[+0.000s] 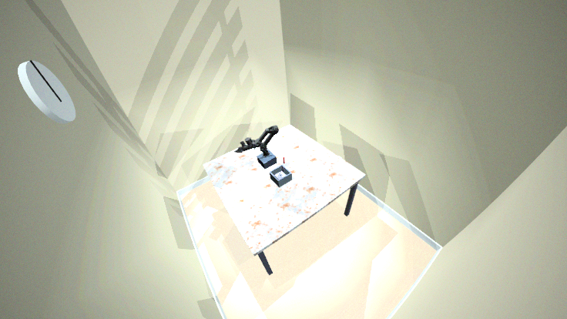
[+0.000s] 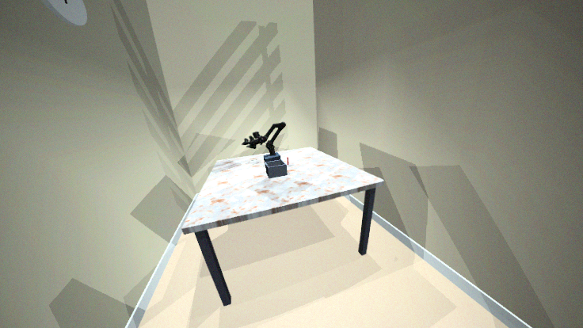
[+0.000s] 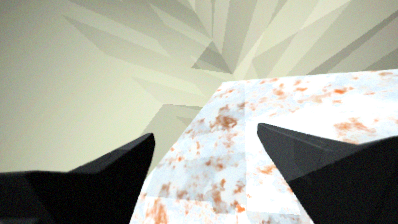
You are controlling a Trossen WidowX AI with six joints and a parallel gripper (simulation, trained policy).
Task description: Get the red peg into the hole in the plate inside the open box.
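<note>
Right now my gripper tip is 330 mm short of the red peg, 380 mm to the right of it and 160 mm above it. From my gripper tip the other things lie so: plate 500 mm ahead, 200 mm to the left, 150 mm below; box 500 mm ahead, 200 mm to the left, 170 mm below.
</note>
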